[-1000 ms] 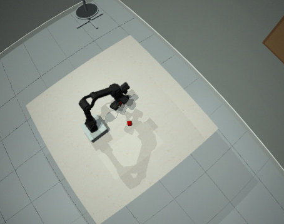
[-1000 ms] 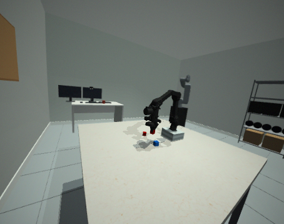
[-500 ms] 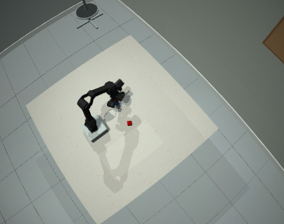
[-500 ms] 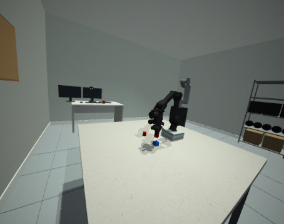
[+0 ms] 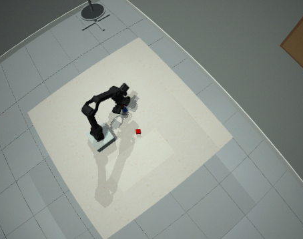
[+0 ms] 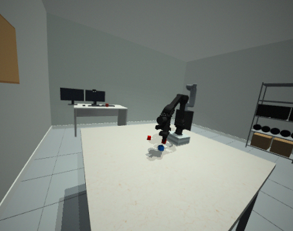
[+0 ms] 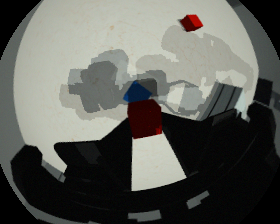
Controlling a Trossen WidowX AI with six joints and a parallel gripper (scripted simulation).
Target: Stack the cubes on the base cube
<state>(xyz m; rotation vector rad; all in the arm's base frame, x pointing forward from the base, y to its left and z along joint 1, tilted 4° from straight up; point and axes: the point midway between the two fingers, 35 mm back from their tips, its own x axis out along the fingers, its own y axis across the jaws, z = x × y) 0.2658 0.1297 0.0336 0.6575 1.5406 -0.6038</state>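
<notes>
Right now my gripper tip is 10 mm short of the blue base cube, 10 mm to the left of it and 60 mm above it. From my gripper tip the other things lie so: red cube: 20 mm ahead, 230 mm to the right, 60 mm below.
</notes>
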